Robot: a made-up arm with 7 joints. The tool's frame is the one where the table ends. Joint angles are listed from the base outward.
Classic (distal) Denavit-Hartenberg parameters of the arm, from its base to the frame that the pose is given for. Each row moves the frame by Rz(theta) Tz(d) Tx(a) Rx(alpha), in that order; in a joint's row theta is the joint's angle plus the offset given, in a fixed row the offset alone. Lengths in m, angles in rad.
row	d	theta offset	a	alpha
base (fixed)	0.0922	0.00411	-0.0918	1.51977
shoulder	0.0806	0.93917	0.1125	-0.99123
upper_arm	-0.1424	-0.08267	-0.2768	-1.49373
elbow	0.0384	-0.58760	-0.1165	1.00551
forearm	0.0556	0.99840	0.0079	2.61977
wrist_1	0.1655	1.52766	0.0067	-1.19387
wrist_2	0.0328	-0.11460	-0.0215	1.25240
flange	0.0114	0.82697	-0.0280	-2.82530
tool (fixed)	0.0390	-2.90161	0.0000	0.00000
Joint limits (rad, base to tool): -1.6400..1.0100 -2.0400..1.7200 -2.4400..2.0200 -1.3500..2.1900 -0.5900..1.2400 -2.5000..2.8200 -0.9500..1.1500
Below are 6 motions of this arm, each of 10 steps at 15 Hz.
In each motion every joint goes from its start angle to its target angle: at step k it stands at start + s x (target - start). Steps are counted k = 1, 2, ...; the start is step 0. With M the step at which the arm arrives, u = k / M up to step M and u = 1 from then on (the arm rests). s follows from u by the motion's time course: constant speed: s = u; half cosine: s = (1 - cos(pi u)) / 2; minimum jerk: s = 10 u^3 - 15 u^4 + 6 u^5.
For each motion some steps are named. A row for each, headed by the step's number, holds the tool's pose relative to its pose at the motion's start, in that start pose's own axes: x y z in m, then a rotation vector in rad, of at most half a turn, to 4 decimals.
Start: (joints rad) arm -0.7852 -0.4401 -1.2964 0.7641 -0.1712 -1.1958 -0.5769
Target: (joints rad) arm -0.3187 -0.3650 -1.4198 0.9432 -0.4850 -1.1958 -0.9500
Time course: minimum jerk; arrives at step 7
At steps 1, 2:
1: -0.0003 -0.0003 -0.0008 0.0003 0.0036 0.0083
2: -0.0022 -0.0021 -0.0051 0.0032 0.0225 0.0504

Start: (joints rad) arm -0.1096 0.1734 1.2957 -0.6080 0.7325 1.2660 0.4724
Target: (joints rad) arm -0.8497 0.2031 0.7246 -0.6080 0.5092 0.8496 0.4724
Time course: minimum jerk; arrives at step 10
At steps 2, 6, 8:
2: -0.0109 -0.0051 0.0014 0.0268 -0.0131 0.0263
6: -0.1118 -0.0873 0.0089 0.3067 -0.1144 0.3047
8: -0.1416 -0.1330 0.0080 0.4163 -0.1366 0.4171

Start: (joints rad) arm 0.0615 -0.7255 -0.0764 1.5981 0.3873 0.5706 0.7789
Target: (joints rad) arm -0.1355 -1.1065 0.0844 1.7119 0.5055 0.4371 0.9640
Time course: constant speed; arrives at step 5
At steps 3, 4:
3: 0.0492 -0.0397 -0.0166 0.3935 0.1505 -0.1199
4: 0.0649 -0.0502 -0.0282 0.5183 0.2136 -0.1624

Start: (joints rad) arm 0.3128 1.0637 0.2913 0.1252 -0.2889 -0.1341 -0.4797
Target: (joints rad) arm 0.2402 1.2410 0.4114 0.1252 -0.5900 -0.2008 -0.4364
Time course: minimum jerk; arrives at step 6
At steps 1, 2, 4, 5, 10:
1: -0.0004 0.0019 0.0004 -0.0026 -0.0096 0.0131
2: -0.0025 0.0108 0.0019 -0.0152 -0.0554 0.0781
4: -0.0117 0.0386 0.0036 -0.0525 -0.1948 0.3015
5: -0.0149 0.0462 0.0031 -0.0621 -0.2324 0.3708
10: -0.0156 0.0477 0.0029 -0.0639 -0.2398 0.3850

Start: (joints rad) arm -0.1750 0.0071 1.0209 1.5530 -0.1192 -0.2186 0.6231
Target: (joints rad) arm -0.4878 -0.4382 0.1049 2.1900 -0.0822 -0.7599 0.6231
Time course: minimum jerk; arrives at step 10
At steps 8, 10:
8: -0.1116 -0.1794 -0.0108 0.6055 0.0034 -0.0963
10: -0.1218 -0.1849 -0.0125 0.6615 -0.0133 -0.1059

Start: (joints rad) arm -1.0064 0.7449 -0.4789 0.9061 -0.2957 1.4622 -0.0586
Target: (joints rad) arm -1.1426 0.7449 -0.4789 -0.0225 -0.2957 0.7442 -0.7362
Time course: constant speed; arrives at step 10
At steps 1, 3, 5, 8, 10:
1: -0.0099 0.0025 0.0051 0.1044 -0.0386 0.1064
3: -0.0299 0.0031 0.0174 0.3190 -0.1358 0.2940
5: -0.0497 -0.0024 0.0310 0.5376 -0.2579 0.4438
8: -0.0774 -0.0217 0.0502 0.8619 -0.4805 0.5867
10: -0.0937 -0.0407 0.0601 1.0673 -0.6481 0.6206

